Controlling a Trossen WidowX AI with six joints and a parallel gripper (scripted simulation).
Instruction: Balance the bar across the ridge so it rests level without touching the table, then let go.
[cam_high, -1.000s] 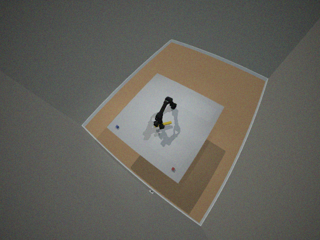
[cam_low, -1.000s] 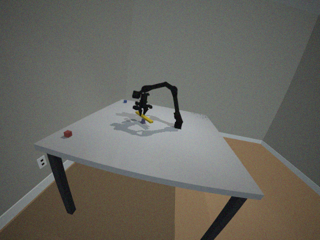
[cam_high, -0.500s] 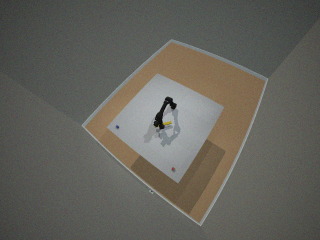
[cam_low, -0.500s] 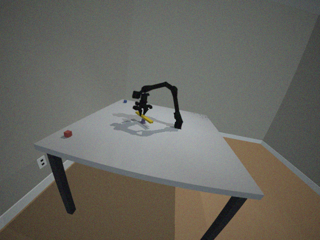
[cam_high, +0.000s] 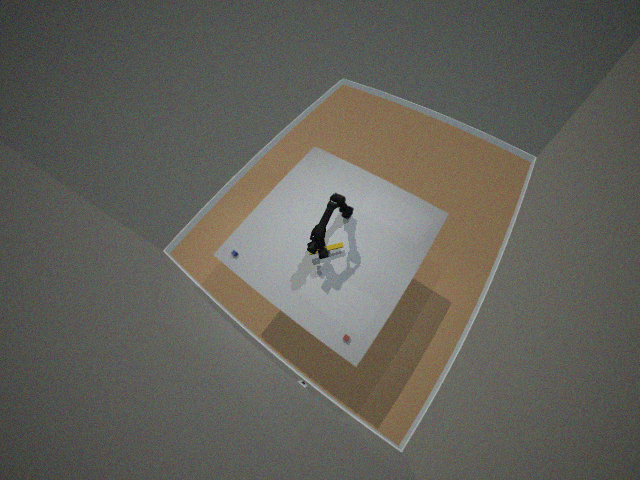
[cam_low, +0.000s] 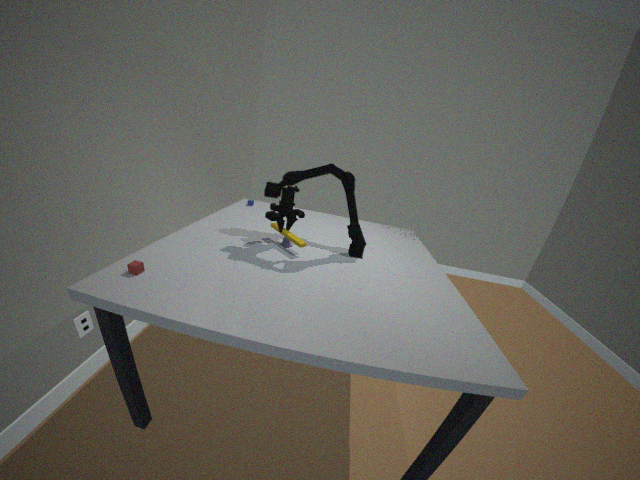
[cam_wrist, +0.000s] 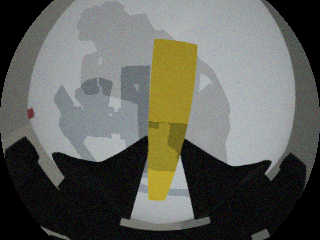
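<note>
My gripper tip is 2 cm past the yellow bar and 2 cm to the right of it. Round my gripper tip: small red cube 38 cm ahead, 47 cm to the left, 4 cm below; small blue cube 38 cm ahead, 53 cm to the right, 4 cm below.
</note>
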